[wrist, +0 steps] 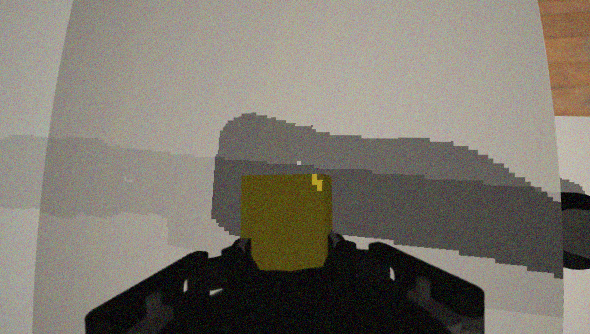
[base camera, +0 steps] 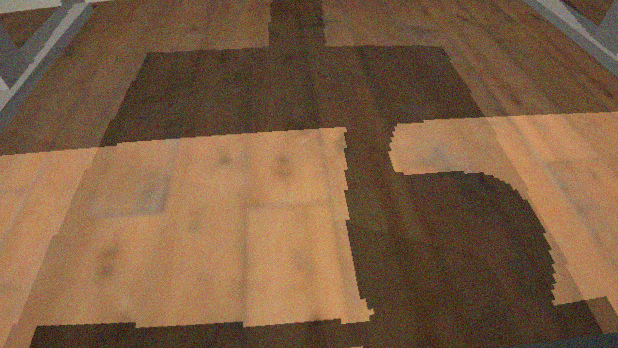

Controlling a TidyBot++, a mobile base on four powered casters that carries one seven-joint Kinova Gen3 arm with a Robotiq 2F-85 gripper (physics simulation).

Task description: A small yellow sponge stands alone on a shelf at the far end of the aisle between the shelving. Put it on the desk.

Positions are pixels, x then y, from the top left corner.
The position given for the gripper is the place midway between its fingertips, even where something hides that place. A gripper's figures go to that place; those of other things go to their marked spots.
Scene:
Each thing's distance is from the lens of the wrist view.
gripper (wrist: pixel 289 241): 0.17 m
yellow sponge (wrist: pixel 288 217): 0.14 m
desk (wrist: pixel 438 131): 0.21 m
The marked spots on the desk and the yellow sponge are 0.15 m apart.

